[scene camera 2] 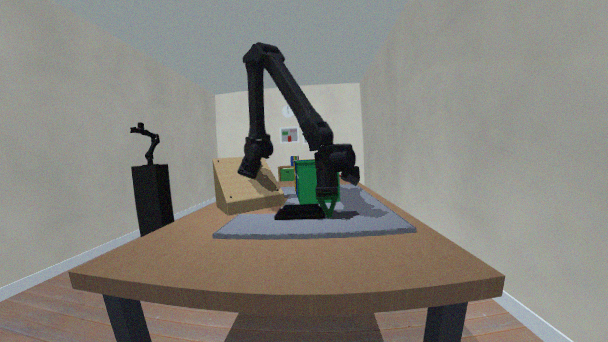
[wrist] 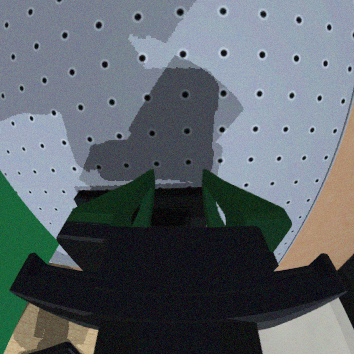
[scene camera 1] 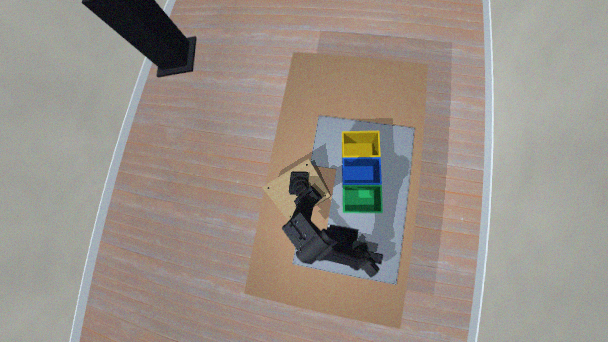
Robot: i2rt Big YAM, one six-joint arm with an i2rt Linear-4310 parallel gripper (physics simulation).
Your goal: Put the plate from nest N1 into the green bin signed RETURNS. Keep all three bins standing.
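Frame: origin at the arm's base, x left, y ahead, z down, level; metres.
Where they show: gripper, fingertip midpoint: (scene camera 2: 329,215) (wrist: 177,175); arm's base, origin of the base link: (scene camera 2: 249,168) (scene camera 1: 298,182).
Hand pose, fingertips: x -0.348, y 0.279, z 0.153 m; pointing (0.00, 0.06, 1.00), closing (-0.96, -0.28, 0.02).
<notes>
Things, the pixels of their top centre, and the offset from my fingertips. Level surfaces: height alone.
- low black block with a dark top, middle of its top: (scene camera 2: 300,207) (scene camera 1: 341,239) dx +0.057, dy -0.085, dz -0.022 m
- green bin, middle of its top: (scene camera 2: 316,160) (scene camera 1: 362,198) dx +0.252, dy +0.021, dz -0.175 m
- blue bin, middle of its top: (scene camera 1: 361,170) dx +0.383, dy +0.028, dz -0.175 m
- yellow bin, middle of its top: (scene camera 1: 361,144) dx +0.514, dy +0.036, dz -0.175 m
- grey pegboard, its level: dz +0.004 m
A low black block with a dark top (scene camera 1: 342,237) (scene camera 2: 299,212) (wrist: 178,199) lies flat on the grey board; I cannot tell plate from nest, and no N1 label is legible. My gripper (scene camera 2: 328,214) (wrist: 177,175) points down with green fingers at the block's right end in scene camera 2. Its fingers are partly open, with a gap between the tips and no plate gripped. In the wrist view the block shows between and behind the fingers, and the gripper body hides much of it. The green bin (scene camera 1: 362,199) (scene camera 2: 306,184) (wrist: 15,260) stands upright; its sign does not show.
A blue bin (scene camera 1: 362,171) and a yellow bin (scene camera 1: 361,144) stand upright in a row with the green one on the grey pegboard (scene camera 1: 327,131) (scene camera 2: 250,229) (wrist: 280,107). A sloped wooden block (scene camera 1: 280,186) (scene camera 2: 237,185) stands left of the board, beneath the arm's base.
</notes>
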